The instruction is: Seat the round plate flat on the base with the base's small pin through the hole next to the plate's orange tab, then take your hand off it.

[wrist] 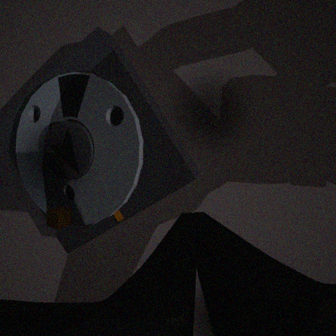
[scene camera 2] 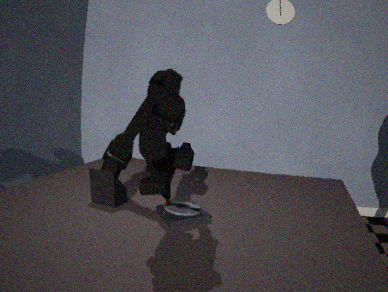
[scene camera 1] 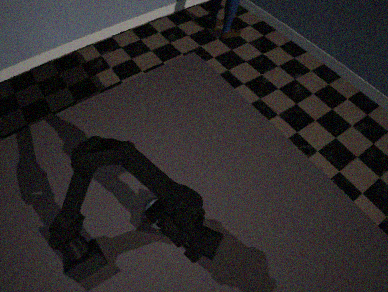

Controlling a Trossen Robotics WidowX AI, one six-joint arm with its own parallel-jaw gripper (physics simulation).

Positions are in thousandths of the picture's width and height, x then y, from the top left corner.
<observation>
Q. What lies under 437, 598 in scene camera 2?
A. My gripper.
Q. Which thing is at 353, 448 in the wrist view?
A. A round grey plate.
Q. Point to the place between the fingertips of my gripper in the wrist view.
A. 573, 662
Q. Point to a round hub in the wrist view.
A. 204, 445
</observation>
